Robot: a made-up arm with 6 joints.
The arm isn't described. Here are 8 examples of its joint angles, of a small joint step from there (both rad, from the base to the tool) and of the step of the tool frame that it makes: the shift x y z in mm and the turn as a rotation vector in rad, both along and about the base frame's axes.
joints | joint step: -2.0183 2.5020 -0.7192 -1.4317 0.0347 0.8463 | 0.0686 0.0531 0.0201 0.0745 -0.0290 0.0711
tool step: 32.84 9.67 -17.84 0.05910 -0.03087 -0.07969
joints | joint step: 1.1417 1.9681 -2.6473 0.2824 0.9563 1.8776 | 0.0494 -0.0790 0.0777 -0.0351 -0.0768 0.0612
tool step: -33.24 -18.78 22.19 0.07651 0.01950 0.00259
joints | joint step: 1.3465 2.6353 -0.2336 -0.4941 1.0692 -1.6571 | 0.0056 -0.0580 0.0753 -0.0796 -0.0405 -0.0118
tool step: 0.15 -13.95 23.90 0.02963 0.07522 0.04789
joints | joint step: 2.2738 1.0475 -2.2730 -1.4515 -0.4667 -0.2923 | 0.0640 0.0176 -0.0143 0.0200 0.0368 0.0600
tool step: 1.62 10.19 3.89 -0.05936 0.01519 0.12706
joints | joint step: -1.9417 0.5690 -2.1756 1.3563 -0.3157 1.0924 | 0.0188 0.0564 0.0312 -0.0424 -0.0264 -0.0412
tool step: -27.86 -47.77 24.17 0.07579 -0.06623 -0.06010
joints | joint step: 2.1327 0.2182 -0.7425 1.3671 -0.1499 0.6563 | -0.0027 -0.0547 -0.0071 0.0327 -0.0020 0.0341
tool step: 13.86 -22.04 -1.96 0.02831 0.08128 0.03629
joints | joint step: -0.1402 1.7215 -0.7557 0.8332 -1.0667 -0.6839 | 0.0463 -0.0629 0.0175 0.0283 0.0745 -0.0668
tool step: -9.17 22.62 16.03 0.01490 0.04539 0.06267
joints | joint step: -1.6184 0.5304 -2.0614 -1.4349 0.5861 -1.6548 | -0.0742 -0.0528 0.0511 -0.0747 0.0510 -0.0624
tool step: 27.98 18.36 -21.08 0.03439 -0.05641 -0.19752
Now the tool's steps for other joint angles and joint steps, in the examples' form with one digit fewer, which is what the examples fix.
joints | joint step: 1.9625 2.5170 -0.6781 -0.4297 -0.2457 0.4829 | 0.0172 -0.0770 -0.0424 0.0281 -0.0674 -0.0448
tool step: -23.7 35.5 29.8 0.1645 0.0887 0.0301
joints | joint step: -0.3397 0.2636 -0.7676 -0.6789 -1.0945 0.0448 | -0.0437 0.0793 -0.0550 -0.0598 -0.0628 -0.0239
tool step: 22.7 1.0 21.0 -0.0806 -0.0095 -0.0615
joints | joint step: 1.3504 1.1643 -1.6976 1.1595 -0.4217 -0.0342 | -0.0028 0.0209 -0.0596 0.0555 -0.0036 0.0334
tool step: 1.0 -2.4 13.9 0.0664 0.0546 0.0500
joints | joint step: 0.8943 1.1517 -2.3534 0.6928 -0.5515 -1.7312 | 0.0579 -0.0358 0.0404 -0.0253 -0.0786 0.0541
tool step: -5.0 -17.3 -6.9 0.0786 -0.0212 0.0695
